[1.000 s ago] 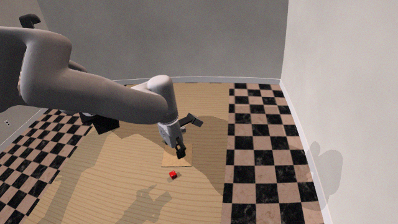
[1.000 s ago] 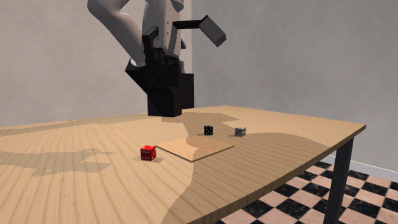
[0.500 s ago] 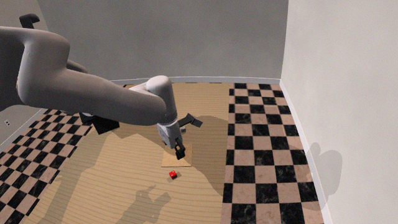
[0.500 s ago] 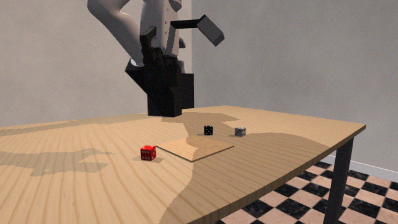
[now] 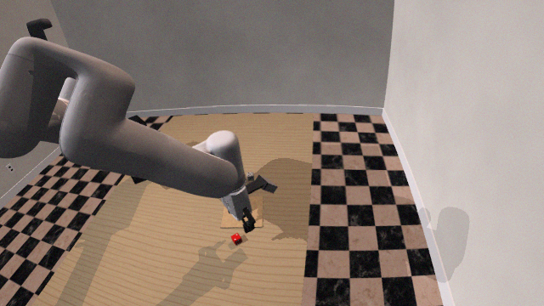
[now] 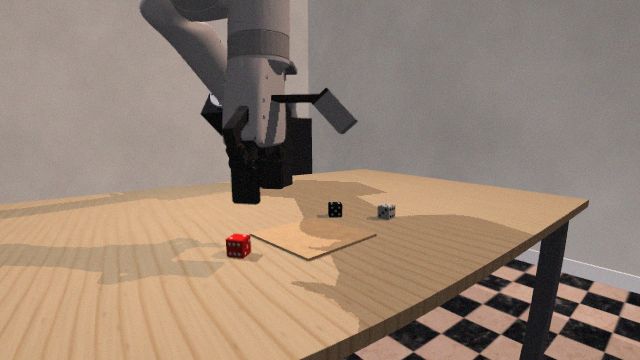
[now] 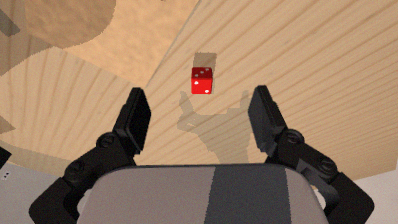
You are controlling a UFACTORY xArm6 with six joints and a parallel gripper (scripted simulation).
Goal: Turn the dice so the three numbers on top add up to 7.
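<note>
Right now my hand is 3 cm past the red die, 2 cm to the left of it and 8 cm above it. Also, from my hand: white die (1 cm ahead, 27 cm to the left, 8 cm below); then tan mat (2 cm behind, 10 cm to the left, 9 cm below); then black die (8 cm behind, 22 cm to the left, 8 cm below).
</note>
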